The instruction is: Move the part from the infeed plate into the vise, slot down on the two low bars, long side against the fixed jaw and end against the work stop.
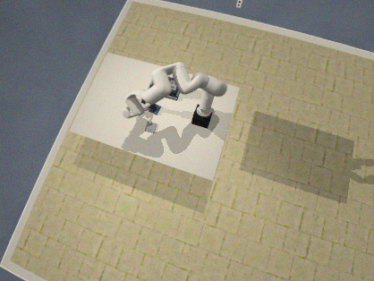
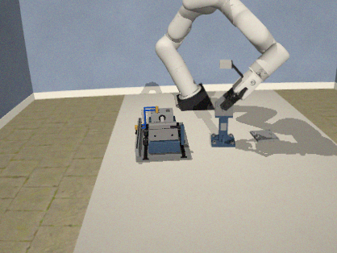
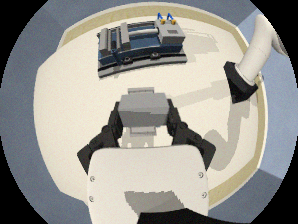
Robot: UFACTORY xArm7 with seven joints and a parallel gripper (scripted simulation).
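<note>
Now: hand 10 mm to the left of the part and 10 mm above it. From my hand the other things lie so: V-block post (100 mm below, 10 mm to the right); air cylinder (210 mm to the right, 150 mm behind, 80 mm below); infeed plate (170 mm to the left, 160 mm below).
</note>
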